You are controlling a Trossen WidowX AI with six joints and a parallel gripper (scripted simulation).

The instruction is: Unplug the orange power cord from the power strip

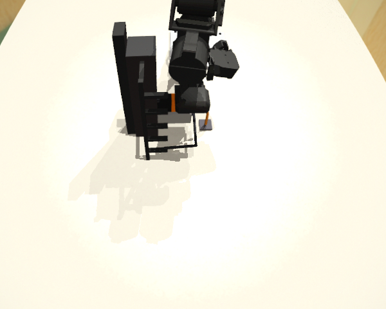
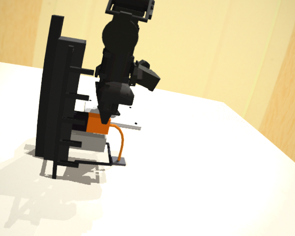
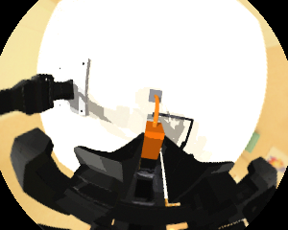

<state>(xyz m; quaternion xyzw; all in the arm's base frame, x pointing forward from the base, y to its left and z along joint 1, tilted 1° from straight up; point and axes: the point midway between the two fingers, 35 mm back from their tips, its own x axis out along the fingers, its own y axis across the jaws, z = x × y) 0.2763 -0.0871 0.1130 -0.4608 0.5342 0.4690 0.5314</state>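
Right now my gripper tip is 1 cm short of the grey anchor block, 5 cm to the right of it and 9 cm above it. From my gripper tip the other things lie so: orange plug (3 cm to the right).
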